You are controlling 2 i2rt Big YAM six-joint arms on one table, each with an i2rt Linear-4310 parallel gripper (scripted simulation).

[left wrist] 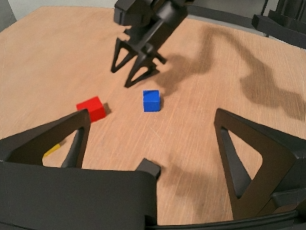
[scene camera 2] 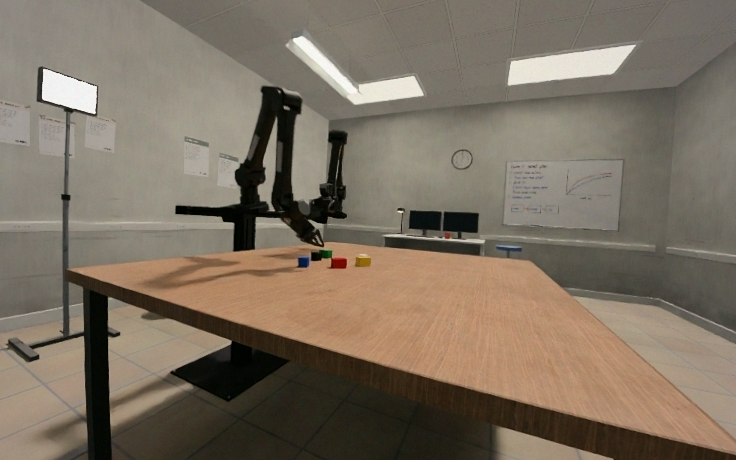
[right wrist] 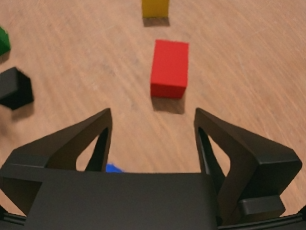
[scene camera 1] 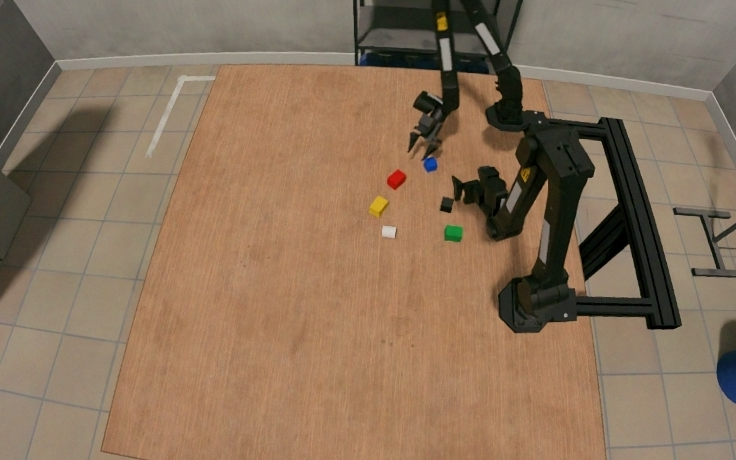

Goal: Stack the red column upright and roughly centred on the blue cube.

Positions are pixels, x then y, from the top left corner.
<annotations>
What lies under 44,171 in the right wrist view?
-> The right gripper.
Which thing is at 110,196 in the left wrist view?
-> The left gripper.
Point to a red column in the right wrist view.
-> At 168,75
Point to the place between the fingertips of the right gripper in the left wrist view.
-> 117,80
</annotations>
